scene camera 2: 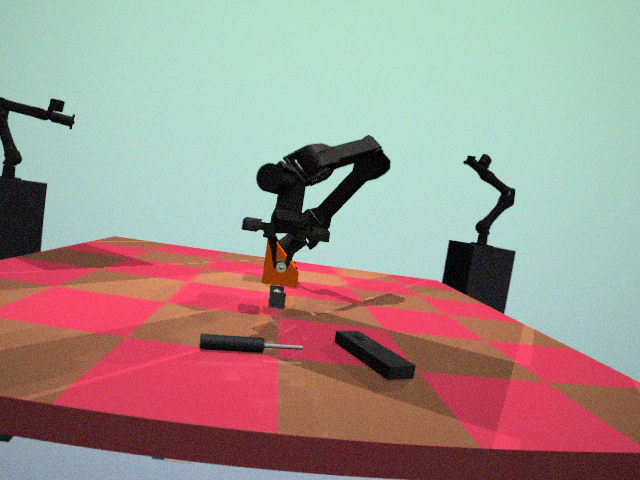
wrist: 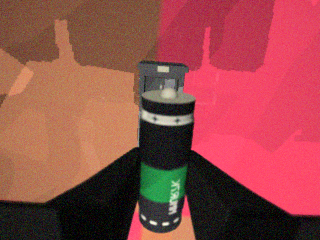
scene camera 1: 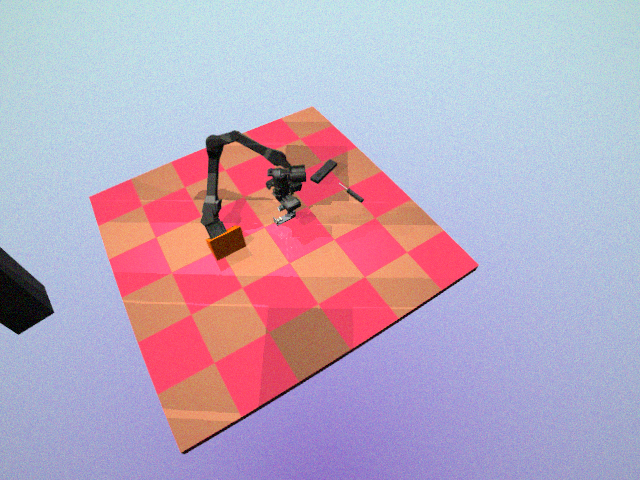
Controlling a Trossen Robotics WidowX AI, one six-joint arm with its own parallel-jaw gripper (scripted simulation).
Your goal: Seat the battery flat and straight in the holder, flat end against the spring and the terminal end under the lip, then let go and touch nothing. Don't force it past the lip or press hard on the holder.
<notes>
My gripper holds a battery. Also in view: a flat black block and a black-handled screwdriver.
My gripper also shows in the wrist view.
</notes>
